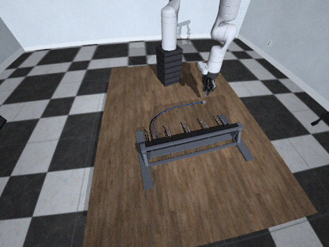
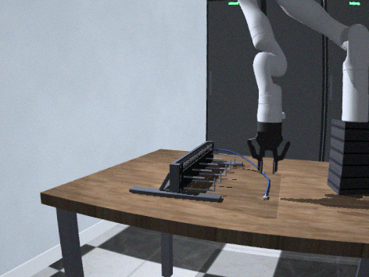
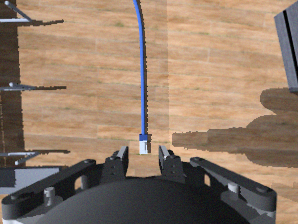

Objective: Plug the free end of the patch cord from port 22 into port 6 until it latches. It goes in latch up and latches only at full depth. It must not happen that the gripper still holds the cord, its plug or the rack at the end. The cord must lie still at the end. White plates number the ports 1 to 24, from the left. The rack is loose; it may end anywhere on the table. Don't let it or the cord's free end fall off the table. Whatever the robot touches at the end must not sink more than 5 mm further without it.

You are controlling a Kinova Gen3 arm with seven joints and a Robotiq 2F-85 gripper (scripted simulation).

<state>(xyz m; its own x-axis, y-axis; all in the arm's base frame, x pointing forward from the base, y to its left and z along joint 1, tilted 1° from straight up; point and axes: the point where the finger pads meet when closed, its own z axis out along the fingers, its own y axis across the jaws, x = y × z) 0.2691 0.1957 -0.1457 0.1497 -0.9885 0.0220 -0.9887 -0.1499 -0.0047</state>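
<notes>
Now: hand 9 cm above the plug and 1 cm to the right of it.
</notes>
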